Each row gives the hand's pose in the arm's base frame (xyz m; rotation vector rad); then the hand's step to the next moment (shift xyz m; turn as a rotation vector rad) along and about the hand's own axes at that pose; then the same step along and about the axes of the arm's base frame.
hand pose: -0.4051 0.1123 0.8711 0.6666 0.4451 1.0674
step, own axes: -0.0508 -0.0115 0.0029 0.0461 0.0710 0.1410
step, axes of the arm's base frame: -0.0123 -0.0505 -0.0049 0.0623 0.0247 0.1502
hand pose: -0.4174 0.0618 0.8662 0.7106 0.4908 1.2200
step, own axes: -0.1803 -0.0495 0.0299 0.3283 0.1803 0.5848
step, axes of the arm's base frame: 0.0023 -0.1882 -0.0207 0.3739 0.2138 0.5448
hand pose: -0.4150 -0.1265 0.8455 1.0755 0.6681 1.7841
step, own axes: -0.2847 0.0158 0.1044 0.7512 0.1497 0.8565
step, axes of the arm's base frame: 0.1414 -0.2645 -0.0475 0.5433 0.6064 0.8108
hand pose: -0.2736 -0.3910 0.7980 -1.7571 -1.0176 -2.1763
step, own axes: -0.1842 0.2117 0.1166 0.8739 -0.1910 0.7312
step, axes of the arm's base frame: 0.2579 -0.1422 -0.0749 0.2293 0.8234 0.7774
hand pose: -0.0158 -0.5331 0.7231 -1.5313 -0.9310 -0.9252
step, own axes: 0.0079 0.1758 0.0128 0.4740 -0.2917 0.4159
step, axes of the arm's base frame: 0.1651 -0.0089 -0.0616 -0.0463 0.4894 0.4910
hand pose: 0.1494 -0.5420 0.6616 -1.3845 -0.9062 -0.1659
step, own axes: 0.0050 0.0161 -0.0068 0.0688 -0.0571 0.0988
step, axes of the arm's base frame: 0.0160 -0.0003 -0.0087 -0.0329 0.1018 0.0795
